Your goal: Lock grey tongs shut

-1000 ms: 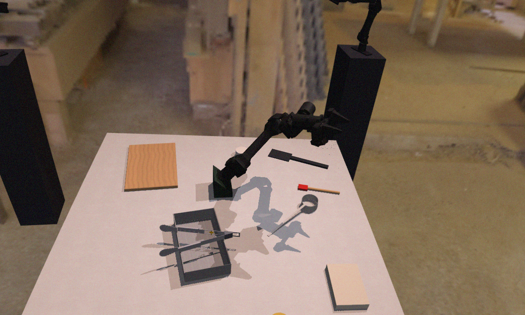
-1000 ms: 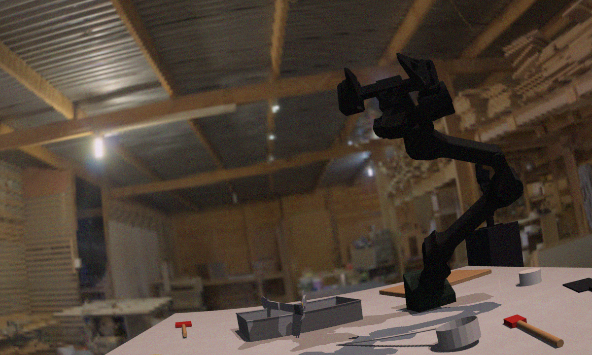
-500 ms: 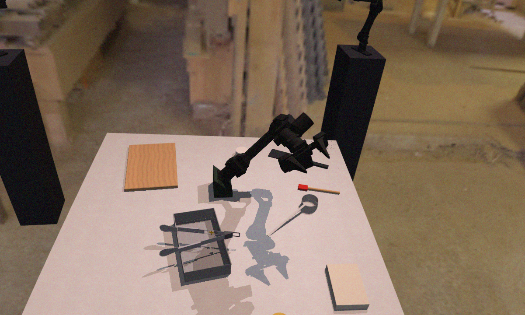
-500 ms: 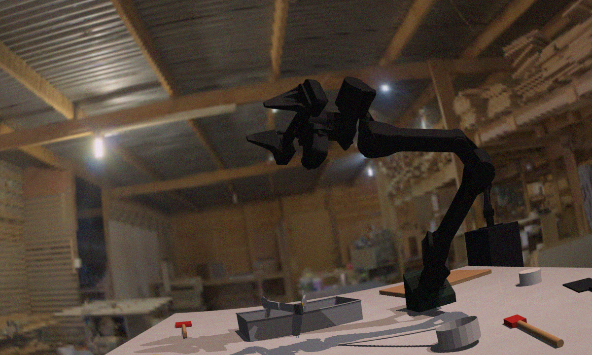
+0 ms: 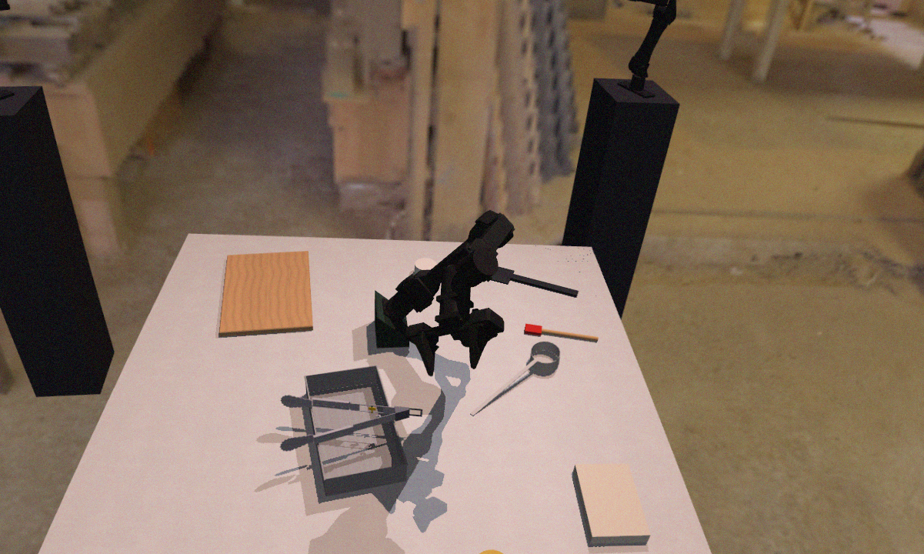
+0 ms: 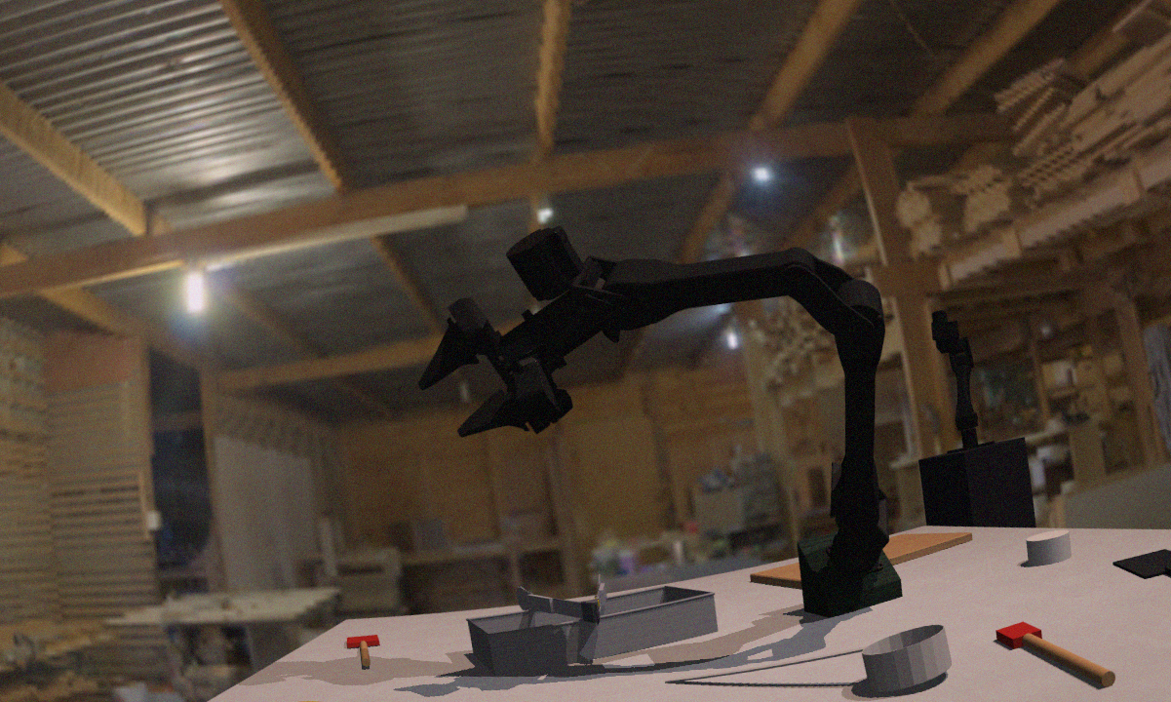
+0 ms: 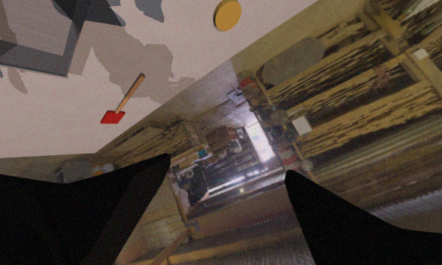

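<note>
My gripper tip is 150 mm past the dark grey roasting tin, 170 mm to the left of it and 300 mm above it. Also, from my gripper tip: yellow disc: 210 mm ahead, 70 mm to the left, 320 mm below; cream block: 90 mm ahead, 340 mm to the left, 310 mm below; white cylinder: 760 mm behind, 70 mm to the left, 310 mm below.
</note>
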